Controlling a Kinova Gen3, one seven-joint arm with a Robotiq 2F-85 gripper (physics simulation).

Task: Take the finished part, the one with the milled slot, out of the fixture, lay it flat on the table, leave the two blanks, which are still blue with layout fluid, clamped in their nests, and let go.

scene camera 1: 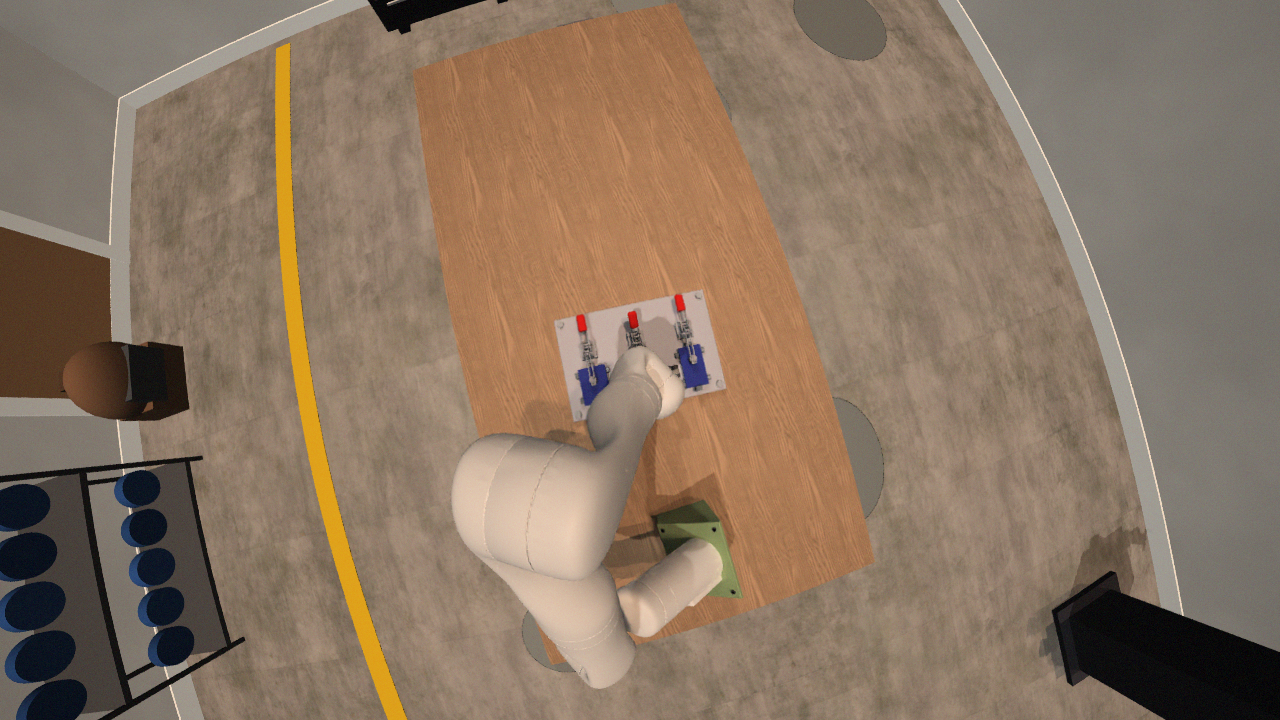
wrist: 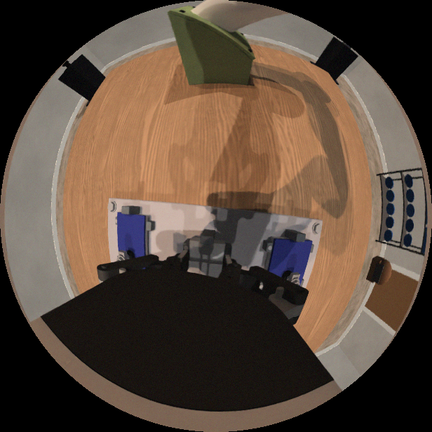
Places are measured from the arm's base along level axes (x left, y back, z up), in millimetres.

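Pixels of known places: arm's base at its link origin: (scene camera 1: 702, 559).
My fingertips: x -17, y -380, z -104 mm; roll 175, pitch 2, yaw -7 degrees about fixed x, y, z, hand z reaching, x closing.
Note:
Ahead of a thing's pixels: the offset from my fingertips to its top centre. Level surfaces: height alone.
The fixture plate @[dx -7, dy -54, dz -22 mm] (scene camera 1: 608, 329) (wrist: 170, 215) lies on the table. One blue blank @[dx -109, dy +12, dz -6 mm] (scene camera 1: 695, 373) (wrist: 131, 232) sits in its nest at the right in the scene view, left in the wrist view. The other blue blank @[dx +108, dy -20, dz -1 mm] (scene camera 1: 588, 390) (wrist: 290, 254) sits at the opposite end. A clamp arm presses on each. The grey finished part (wrist: 206, 254) is at the middle nest, between the fingers. My gripper (wrist: 205, 260) is shut on its sides. The arm hides the part in the scene view. Whether it rests fully in the nest I cannot tell.
Three toggle clamps with red handles stand on the plate; the middle handle @[dx -15, dy -117, dz +62 mm] (scene camera 1: 632, 319) is just beyond my wrist. The green robot mount (scene camera 1: 726, 573) (wrist: 215, 60) stands at the near end of the wooden table @[dz -37 mm] (scene camera 1: 581, 179) (wrist: 120, 150). The blank nests flank the fingers closely.

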